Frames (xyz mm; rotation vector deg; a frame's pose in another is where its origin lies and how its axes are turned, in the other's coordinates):
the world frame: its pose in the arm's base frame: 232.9 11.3 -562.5 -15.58 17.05 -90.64
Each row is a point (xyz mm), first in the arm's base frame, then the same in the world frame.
Working: the arm's base frame: its pose in the world frame: 12.9 -416.5 444.0 15.58 -17.05 90.64

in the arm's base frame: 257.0 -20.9 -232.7
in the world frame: 27.9 -93.3 317.7
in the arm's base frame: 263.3 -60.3 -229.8
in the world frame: 67.1 -87.4 323.4
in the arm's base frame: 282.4 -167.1 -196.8
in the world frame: 172.8 -78.4 363.3
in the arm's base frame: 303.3 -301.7 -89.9
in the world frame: 305.6 -93.1 473.5
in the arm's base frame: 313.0 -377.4 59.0
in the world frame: 379.3 -134.7 617.8
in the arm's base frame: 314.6 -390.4 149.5
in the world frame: 391.3 -164.9 703.3
